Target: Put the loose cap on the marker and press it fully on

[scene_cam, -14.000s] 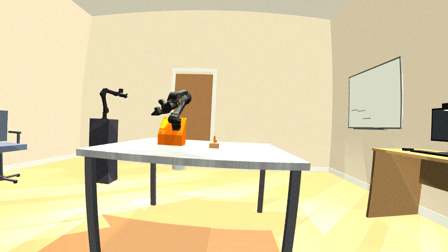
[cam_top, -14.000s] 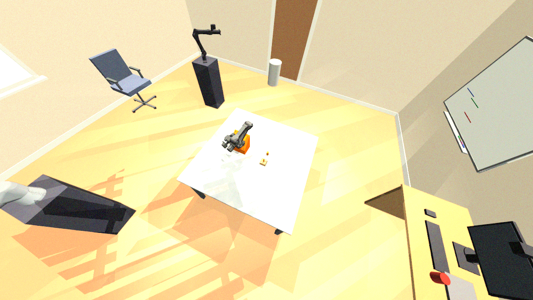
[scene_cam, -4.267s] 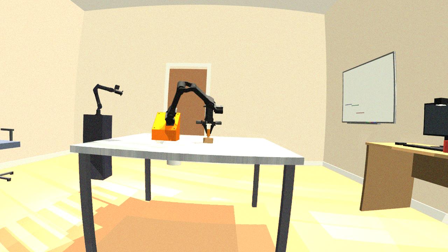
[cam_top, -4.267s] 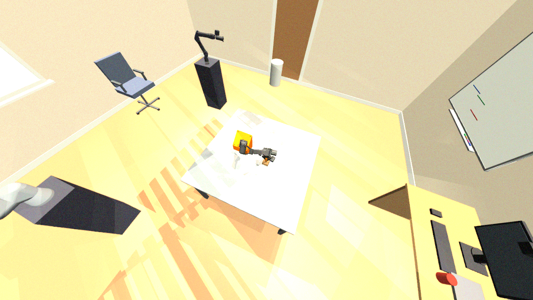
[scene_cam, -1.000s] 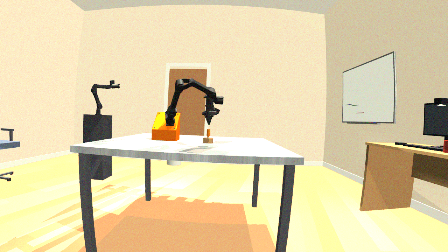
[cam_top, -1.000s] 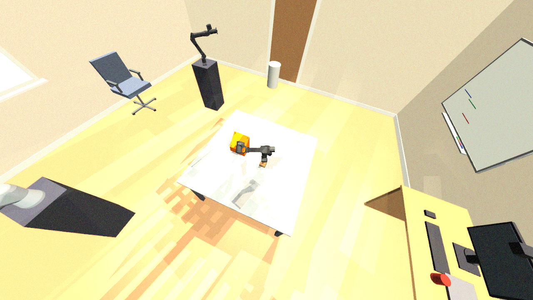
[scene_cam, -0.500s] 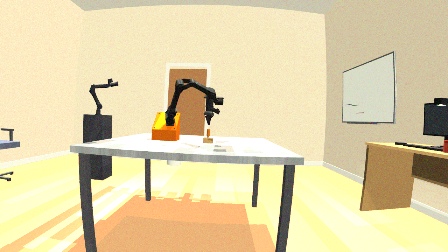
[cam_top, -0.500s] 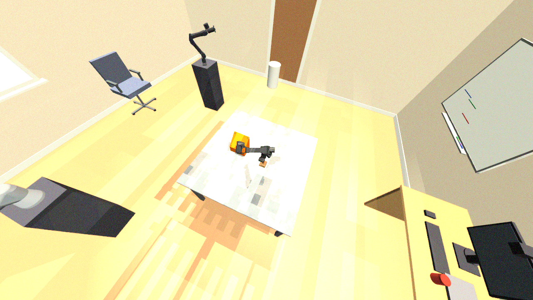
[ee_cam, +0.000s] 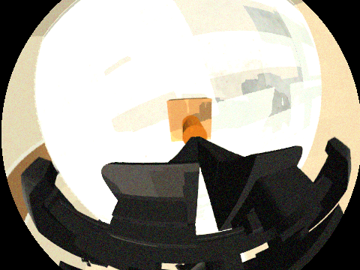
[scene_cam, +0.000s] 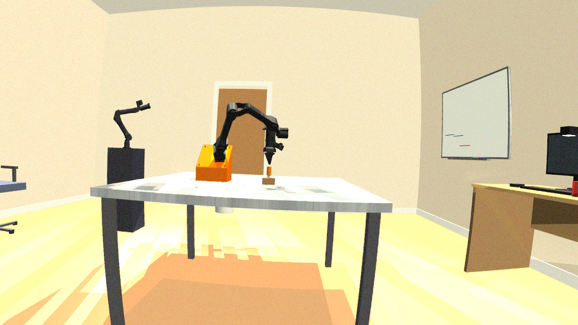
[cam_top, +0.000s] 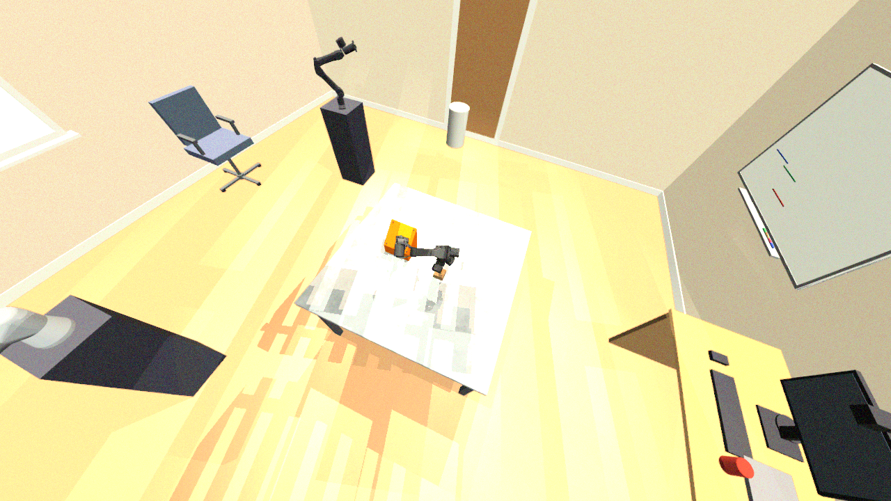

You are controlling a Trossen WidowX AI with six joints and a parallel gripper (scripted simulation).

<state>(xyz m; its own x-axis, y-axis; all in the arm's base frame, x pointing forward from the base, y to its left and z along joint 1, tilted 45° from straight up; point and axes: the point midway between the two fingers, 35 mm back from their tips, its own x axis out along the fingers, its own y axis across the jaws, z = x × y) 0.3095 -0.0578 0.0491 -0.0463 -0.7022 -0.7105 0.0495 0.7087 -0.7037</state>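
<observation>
My gripper tip is now 40 mm above the orange cap. The rest, counted from my gripper tip: tan holder block (100 mm below).
</observation>
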